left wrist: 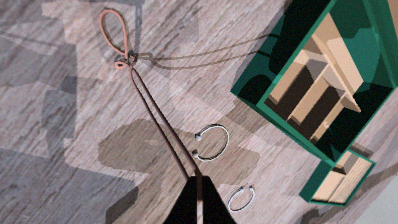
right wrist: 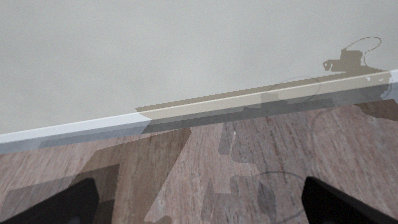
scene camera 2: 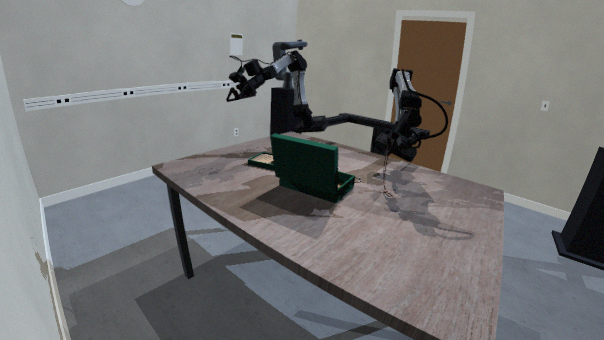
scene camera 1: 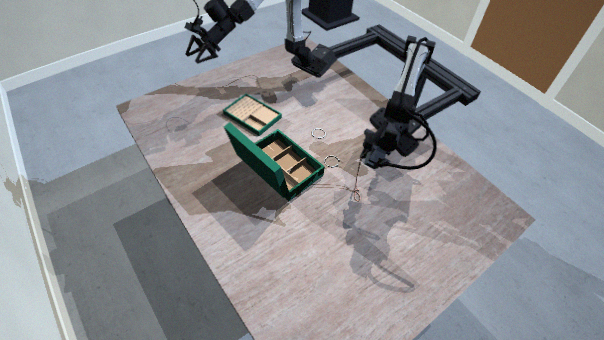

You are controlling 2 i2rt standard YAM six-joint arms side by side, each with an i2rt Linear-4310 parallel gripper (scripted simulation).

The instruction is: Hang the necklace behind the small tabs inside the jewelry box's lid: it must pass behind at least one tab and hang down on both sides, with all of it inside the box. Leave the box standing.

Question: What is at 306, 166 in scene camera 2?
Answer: A green jewelry box.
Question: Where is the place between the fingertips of my right gripper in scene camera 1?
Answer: At 191, 58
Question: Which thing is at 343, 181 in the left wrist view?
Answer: A green-rimmed tray.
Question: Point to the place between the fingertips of my right gripper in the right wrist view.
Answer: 199, 187
